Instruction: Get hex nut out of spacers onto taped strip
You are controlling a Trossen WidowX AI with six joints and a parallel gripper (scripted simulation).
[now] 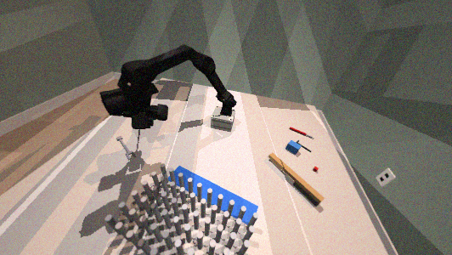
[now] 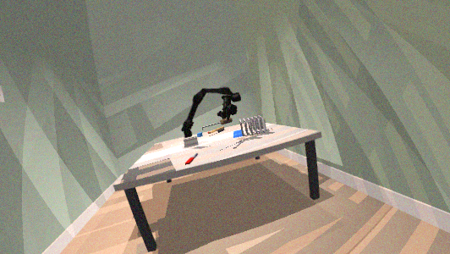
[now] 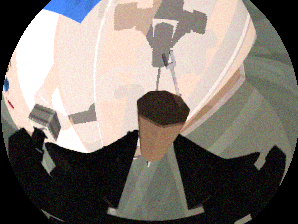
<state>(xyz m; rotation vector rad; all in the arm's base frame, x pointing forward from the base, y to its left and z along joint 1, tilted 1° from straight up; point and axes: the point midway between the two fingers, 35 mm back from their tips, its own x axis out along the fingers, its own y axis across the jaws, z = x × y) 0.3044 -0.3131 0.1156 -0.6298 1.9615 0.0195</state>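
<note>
My gripper tip is 16 cm short of the blue taped strip, 34 cm to the right of it and 17 cm above it. Round my gripper tip: grey wrench (3 cm ahead, 10 cm to the right, 17 cm below); then blue block (17 cm behind, 72 cm to the left, 15 cm below); then hook tool (9 cm behind, 5 cm to the right).
</note>
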